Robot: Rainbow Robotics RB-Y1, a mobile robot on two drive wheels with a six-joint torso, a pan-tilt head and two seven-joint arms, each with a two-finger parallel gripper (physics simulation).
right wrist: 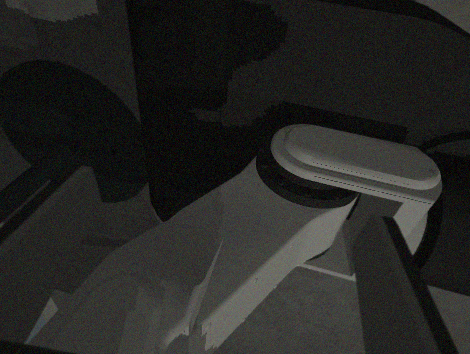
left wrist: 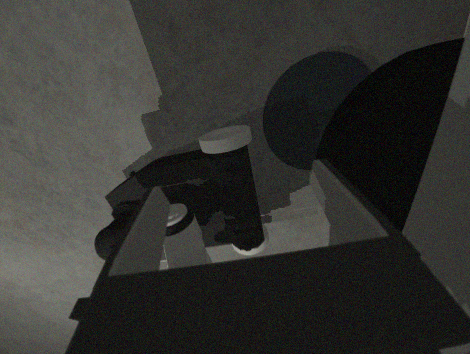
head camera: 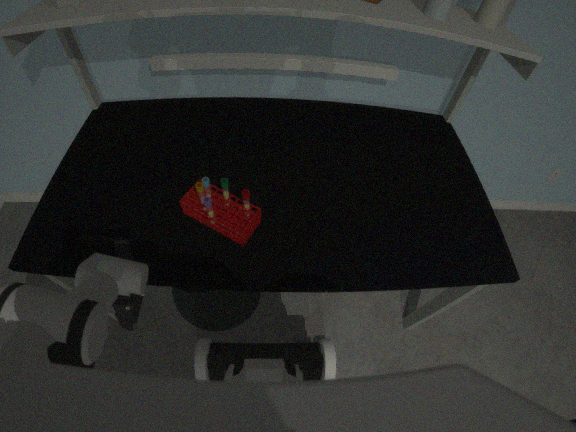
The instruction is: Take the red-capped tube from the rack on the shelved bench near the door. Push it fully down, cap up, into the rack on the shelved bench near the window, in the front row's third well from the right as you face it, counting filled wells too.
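A red rack is visible, together with my left gripper and my right gripper.
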